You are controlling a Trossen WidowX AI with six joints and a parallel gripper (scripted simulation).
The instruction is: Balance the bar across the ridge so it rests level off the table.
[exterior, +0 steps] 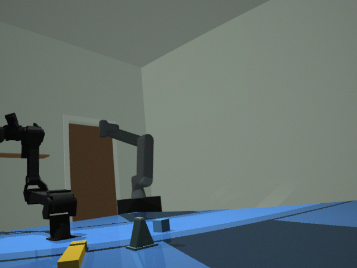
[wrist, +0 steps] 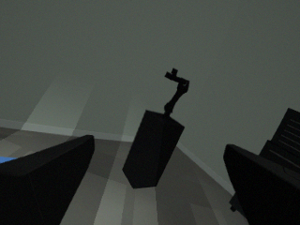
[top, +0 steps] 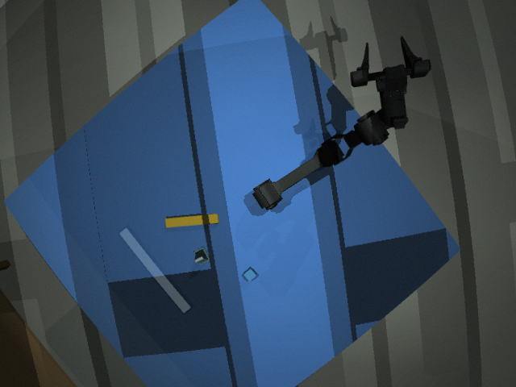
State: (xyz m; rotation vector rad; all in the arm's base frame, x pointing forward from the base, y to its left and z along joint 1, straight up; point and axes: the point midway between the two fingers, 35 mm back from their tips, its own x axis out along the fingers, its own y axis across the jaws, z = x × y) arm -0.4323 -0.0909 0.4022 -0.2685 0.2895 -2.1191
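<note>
Now: gripper tip 730 mm short of the bar, 20 mm to the right of it and 400 mm above it. From my gripper tip the other things lie so: blue cube (690 mm ahead, 300 mm to the left, 390 mm below).
</note>
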